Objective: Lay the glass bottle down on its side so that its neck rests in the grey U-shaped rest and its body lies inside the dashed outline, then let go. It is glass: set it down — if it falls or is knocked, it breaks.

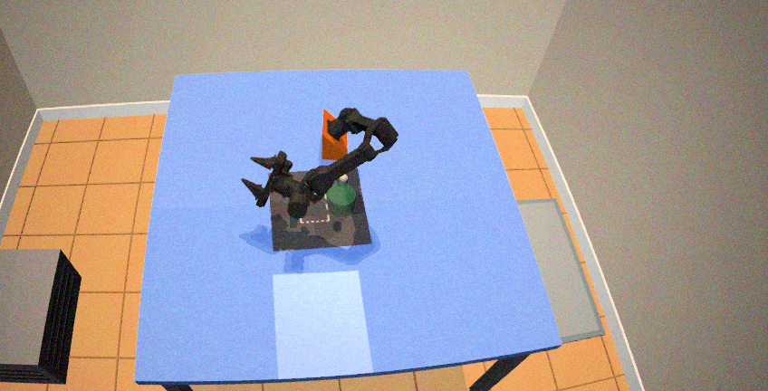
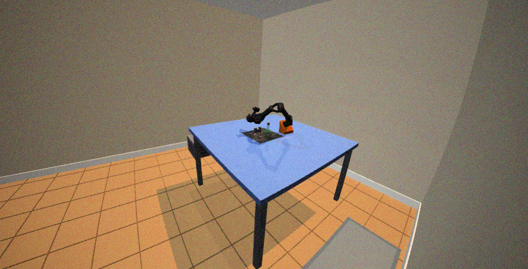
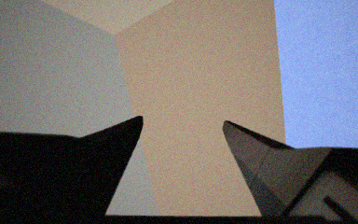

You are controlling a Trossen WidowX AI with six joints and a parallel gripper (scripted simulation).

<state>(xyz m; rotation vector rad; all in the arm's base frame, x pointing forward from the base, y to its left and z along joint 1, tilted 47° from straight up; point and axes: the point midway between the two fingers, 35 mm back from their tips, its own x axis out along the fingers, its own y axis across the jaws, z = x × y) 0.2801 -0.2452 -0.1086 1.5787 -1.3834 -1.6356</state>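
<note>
Now: the glass bottle 300 mm to the left of my gripper tip, 110 mm below it and 10 mm behind it. From my gripper tip the other things lie so: dark mat (230 mm to the left, 210 mm below, 10 mm behind).
</note>
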